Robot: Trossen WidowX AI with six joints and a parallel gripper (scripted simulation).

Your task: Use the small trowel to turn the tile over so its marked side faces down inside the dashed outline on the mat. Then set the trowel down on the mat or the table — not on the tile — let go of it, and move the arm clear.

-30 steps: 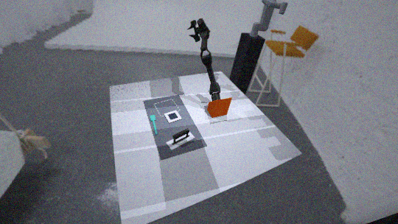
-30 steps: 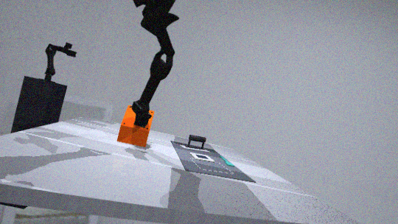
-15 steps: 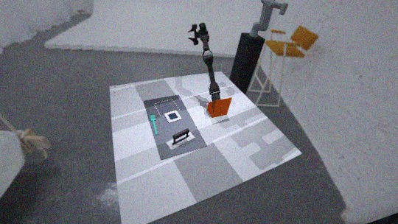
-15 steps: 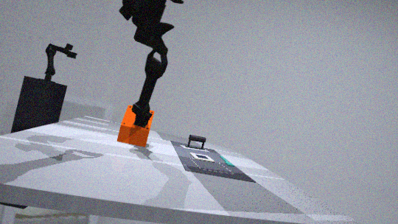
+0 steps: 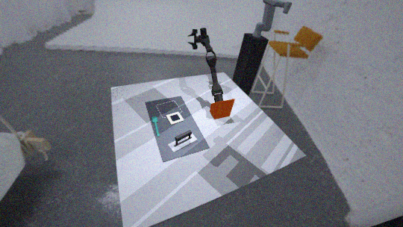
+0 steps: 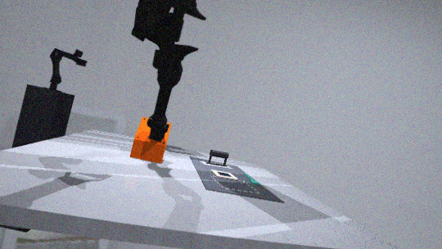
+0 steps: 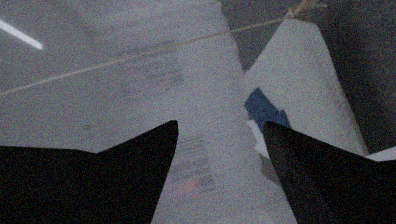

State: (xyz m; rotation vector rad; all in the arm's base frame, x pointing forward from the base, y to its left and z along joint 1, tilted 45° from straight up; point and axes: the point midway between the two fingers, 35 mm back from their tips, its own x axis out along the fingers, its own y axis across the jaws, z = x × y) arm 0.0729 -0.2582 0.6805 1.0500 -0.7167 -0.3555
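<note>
My gripper tip is now 42 cm short of the teal trowel, 72 cm to the right of it and 40 cm above it. Round my gripper tip: tile (26 cm ahead, 68 cm to the left, 40 cm below); then dark mat (28 cm ahead, 73 cm to the left, 43 cm below).
</note>
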